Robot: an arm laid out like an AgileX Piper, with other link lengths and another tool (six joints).
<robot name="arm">
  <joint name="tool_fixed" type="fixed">
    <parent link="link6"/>
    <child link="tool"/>
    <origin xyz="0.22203 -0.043 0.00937" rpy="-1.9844 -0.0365 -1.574"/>
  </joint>
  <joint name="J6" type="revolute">
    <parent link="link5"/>
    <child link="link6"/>
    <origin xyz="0.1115 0 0.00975"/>
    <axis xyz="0.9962 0 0.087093"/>
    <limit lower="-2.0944" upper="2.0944"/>
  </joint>
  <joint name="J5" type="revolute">
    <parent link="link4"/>
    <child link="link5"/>
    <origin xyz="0 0 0"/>
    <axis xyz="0 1 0"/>
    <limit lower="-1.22" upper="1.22"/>
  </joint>
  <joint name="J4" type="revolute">
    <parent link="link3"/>
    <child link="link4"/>
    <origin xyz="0.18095 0 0.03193"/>
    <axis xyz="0.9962 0 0.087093"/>
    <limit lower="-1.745" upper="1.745"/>
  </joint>
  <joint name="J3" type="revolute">
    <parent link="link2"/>
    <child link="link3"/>
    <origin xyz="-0.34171 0 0.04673"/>
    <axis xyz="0 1 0"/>
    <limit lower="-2.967" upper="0"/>
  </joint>
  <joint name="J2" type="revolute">
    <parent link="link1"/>
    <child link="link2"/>
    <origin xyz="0 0 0"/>
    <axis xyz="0 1 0"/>
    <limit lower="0" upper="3.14"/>
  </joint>
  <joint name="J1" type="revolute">
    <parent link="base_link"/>
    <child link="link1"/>
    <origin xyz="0 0 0.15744"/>
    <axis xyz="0 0 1"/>
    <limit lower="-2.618" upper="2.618"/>
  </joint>
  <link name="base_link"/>
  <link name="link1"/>
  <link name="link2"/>
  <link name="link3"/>
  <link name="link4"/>
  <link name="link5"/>
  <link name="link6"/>
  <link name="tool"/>
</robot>
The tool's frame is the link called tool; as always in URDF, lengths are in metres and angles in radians.
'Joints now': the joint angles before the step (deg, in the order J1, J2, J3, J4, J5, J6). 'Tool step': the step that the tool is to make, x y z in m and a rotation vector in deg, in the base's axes. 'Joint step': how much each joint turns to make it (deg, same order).
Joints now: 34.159, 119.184, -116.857, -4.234, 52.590, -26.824
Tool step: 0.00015, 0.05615, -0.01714, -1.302, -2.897, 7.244
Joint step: 4.022, 3.782, -0.003, -0.315, -5.583, -3.720
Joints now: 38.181, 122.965, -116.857, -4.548, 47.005, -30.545
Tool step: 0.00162, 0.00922, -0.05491, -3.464, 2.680, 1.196
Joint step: 0.807, 5.366, -0.003, -0.848, -1.131, -0.307
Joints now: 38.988, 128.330, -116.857, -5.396, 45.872, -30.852
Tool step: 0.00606, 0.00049, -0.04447, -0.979, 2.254, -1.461
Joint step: -0.132, 4.556, 0.003, -0.584, -2.059, 2.021
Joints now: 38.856, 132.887, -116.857, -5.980, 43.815, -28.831
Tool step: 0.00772, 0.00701, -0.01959, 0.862, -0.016, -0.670
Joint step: 0.000, 2.627, 0.000, -0.141, -3.108, 1.257
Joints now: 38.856, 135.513, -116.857, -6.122, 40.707, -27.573
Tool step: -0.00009, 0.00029, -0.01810, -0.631, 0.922, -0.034
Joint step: 0.001, 1.749, 0.001, 0.000, -0.631, 0.123
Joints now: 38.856, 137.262, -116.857, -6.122, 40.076, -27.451
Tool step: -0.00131, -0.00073, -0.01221, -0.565, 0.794, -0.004
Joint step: 0.000, 1.084, -0.001, 0.058, -0.111, -0.001
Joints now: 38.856, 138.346, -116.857, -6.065, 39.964, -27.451
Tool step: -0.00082, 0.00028, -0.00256, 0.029, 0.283, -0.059
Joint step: 0.000, 0.202, 0.001, 0.209, -0.001, -0.001
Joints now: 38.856, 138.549, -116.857, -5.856, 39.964, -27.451
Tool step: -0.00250, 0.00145, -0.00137, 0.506, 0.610, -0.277
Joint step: -0.001, 0.000, -0.002, 0.792, 0.163, 0.041
